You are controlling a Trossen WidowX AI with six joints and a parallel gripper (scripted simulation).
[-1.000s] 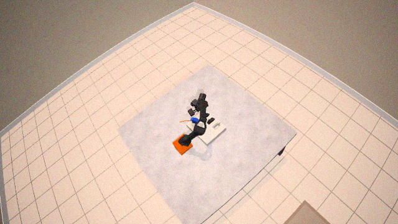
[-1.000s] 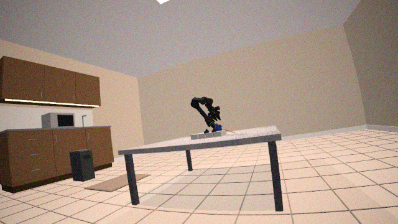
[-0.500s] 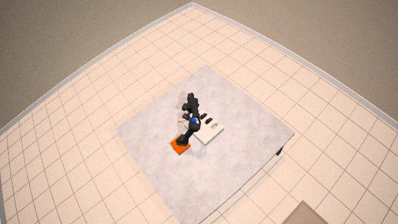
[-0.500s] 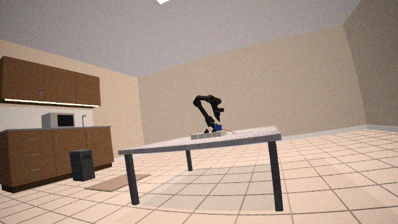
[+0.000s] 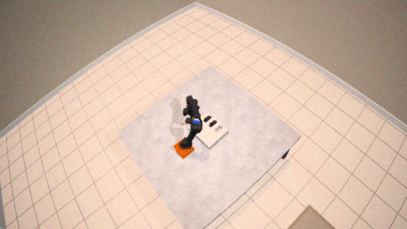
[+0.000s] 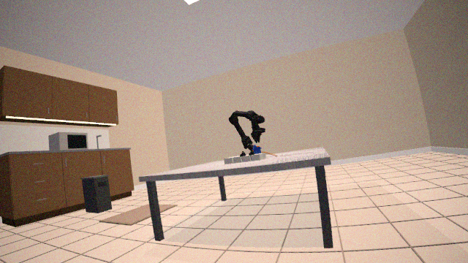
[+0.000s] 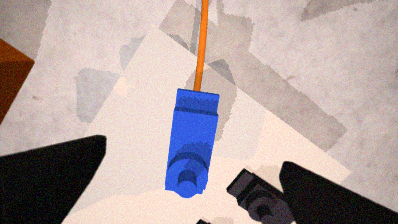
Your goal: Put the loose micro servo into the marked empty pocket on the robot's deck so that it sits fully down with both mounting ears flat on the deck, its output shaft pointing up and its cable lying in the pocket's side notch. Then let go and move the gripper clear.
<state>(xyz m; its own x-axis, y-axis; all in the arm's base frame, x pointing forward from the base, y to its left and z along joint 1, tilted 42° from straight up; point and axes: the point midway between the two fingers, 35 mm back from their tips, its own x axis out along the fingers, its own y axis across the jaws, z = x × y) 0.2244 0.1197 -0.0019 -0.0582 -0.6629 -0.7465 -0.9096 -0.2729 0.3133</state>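
The cream deck lies 120 mm below my gripper tip and 110 mm to the right of it.
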